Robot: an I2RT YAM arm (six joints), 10 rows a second.
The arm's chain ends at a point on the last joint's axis. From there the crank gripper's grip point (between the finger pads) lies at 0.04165 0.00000 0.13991 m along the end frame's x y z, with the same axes.
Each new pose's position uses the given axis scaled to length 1; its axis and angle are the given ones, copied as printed.
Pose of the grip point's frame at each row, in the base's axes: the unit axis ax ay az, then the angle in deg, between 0 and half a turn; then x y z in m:
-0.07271 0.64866 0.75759 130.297 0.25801 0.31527 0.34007
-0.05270 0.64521 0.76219 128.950 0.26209 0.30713 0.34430
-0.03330 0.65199 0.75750 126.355 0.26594 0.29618 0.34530
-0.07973 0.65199 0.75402 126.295 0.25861 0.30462 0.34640
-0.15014 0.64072 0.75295 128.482 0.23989 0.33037 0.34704
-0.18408 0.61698 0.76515 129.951 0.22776 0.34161 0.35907
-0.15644 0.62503 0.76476 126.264 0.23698 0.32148 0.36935
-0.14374 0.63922 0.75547 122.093 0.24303 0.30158 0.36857
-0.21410 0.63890 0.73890 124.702 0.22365 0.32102 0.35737
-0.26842 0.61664 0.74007 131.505 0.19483 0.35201 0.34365
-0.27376 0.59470 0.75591 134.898 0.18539 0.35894 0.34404
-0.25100 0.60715 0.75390 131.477 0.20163 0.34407 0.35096
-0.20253 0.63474 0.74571 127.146 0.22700 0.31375 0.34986
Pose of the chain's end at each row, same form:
-0.07271 0.64866 0.75759 130.297 0.22806 0.17346 0.32270
-0.05270 0.64521 0.76219 128.950 0.22703 0.16696 0.32350
-0.03330 0.65199 0.75750 126.355 0.22271 0.15840 0.32391
-0.07973 0.65199 0.75402 126.295 0.22271 0.16427 0.32846
-0.15014 0.64072 0.75295 128.482 0.21977 0.18638 0.33395
-0.18408 0.61698 0.76515 129.951 0.21837 0.19674 0.34374
-0.15644 0.62503 0.76476 126.264 0.21612 0.17820 0.35080
-0.14374 0.63922 0.75547 122.093 0.21134 0.16028 0.35011
-0.21410 0.63890 0.73890 124.702 0.20561 0.17638 0.34936
-0.26842 0.61664 0.74007 131.505 0.19904 0.20610 0.34195
-0.27376 0.59470 0.75591 134.898 0.19991 0.21379 0.33867
-0.25100 0.60715 0.75390 131.477 0.20522 0.19833 0.34348
-0.20253 0.63474 0.74571 127.146 0.21251 0.16878 0.34072

